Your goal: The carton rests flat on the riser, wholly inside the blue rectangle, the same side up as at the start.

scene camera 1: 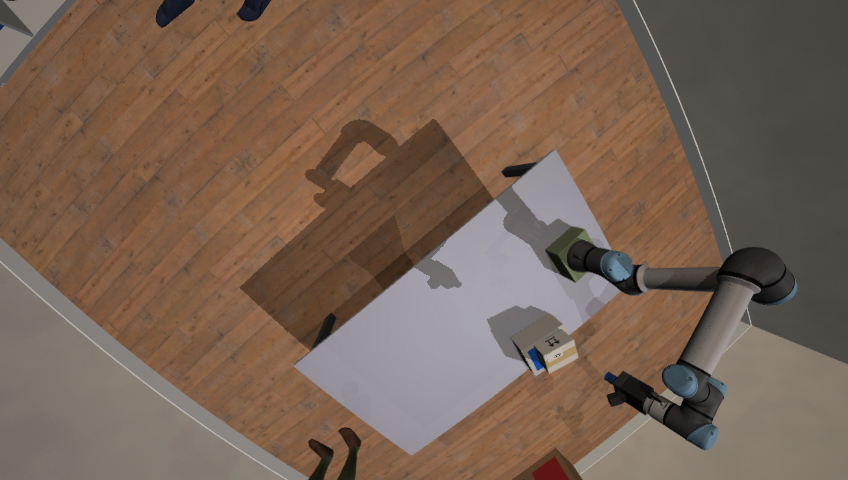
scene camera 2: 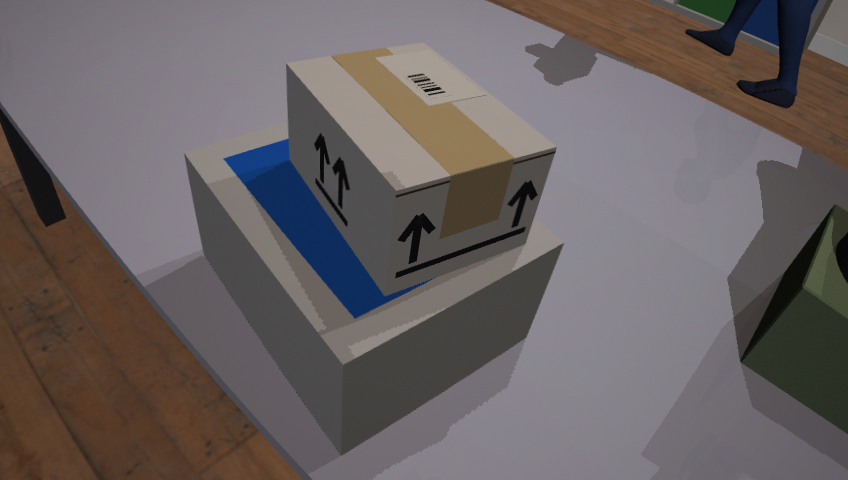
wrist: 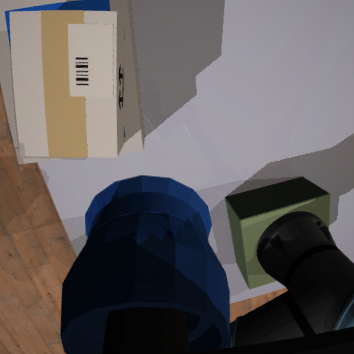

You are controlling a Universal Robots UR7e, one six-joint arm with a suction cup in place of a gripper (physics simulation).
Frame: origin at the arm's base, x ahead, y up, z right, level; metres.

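Seen in the pictures: hand at its tool point: [scene camera 1: 607, 376] [wrist: 148, 229]; arm's base at its link origin: [scene camera 1: 579, 256] [wrist: 290, 243].
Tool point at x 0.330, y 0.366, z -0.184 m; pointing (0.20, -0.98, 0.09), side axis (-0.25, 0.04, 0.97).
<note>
Pixels of each thing's top centre, then the offset from my tool point to it. Level surfaces: height alone.
- carton at its top centre: [scene camera 2: 412, 100] [wrist: 63, 86] [scene camera 1: 561, 357] dx +0.070, dy -0.259, dz -0.081 m
- grey riser at its top centre: [scene camera 2: 364, 194] [wrist: 65, 74] [scene camera 1: 549, 351] dx +0.093, dy -0.347, dz -0.098 m
- blue rectangle at its top centre: [scene camera 2: 364, 194] [wrist: 65, 74] [scene camera 1: 549, 351] dx +0.093, dy -0.347, dz -0.098 m
- pale table at its surface level: dy -0.467 m
The carton [scene camera 1: 558, 352] [scene camera 2: 416, 148] [wrist: 62, 85], pale with tan tape, sits flat on the grey riser [scene camera 1: 534, 328] [scene camera 2: 440, 350], label face up and side arrows pointing up. The blue rectangle [scene camera 1: 534, 359] [scene camera 2: 297, 220] [wrist: 60, 6] shows as a wide strip along the carton's left side and a narrowing wedge at its near corner in scene camera 2. Further right, the carton's near bottom edge crosses the blue border onto bare riser. Its far edges are hidden. My suction cup [scene camera 1: 609, 377] [wrist: 148, 197] is off the carton, apart from it, and holds nothing.
The riser stands near the long edge of the pale table [scene camera 1: 428, 368] [scene camera 2: 612, 285]. The green base block [scene camera 1: 568, 252] [scene camera 2: 803, 333] [wrist: 250, 250] carries the arm. A box with a red top [scene camera 1: 550, 469] and a person's legs [scene camera 1: 351, 452] are beyond the table.
</note>
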